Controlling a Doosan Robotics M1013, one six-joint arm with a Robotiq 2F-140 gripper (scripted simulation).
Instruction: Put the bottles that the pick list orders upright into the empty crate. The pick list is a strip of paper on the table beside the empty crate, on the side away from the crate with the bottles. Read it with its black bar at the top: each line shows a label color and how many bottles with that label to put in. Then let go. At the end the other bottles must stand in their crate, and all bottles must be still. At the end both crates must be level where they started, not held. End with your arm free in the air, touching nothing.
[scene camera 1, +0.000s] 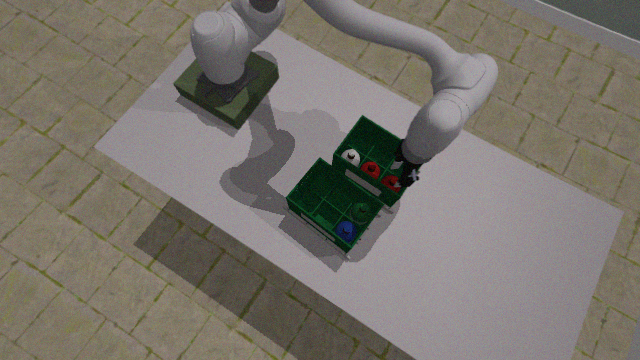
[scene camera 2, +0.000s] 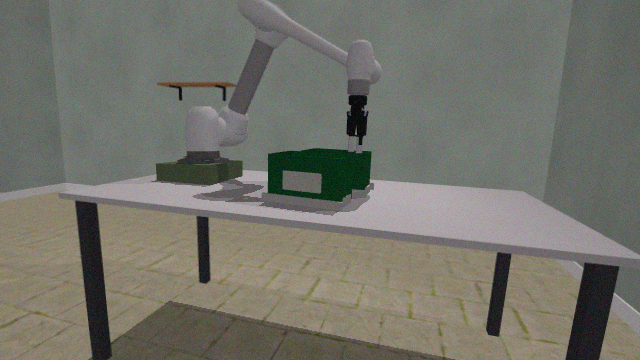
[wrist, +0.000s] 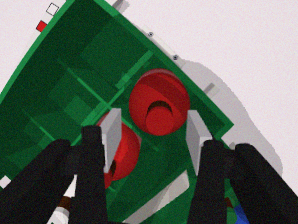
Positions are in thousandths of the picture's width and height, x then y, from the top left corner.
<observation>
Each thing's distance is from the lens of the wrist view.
gripper (wrist: 518, 556): 21 cm
crate (wrist: 344, 248): 38 cm
red bottle (wrist: 424, 708): 29 cm
The marked spots on the red bottle and the crate are 17 cm apart.
</observation>
